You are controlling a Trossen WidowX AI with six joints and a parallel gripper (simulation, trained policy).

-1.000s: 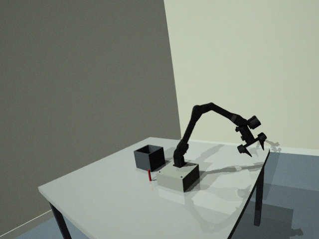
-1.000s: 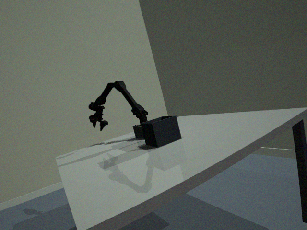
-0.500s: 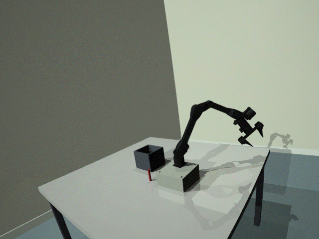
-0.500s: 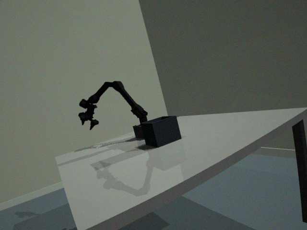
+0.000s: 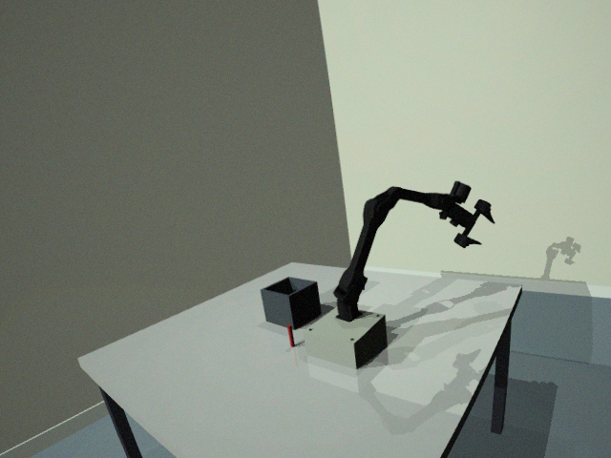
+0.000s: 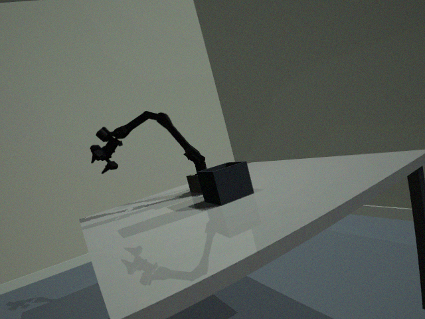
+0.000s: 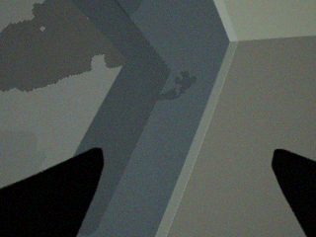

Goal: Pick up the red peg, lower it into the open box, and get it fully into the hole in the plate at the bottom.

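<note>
Now: gripper tip 68 cm to the right of the red peg, 39 cm short of it and 22 cm above it.
</note>
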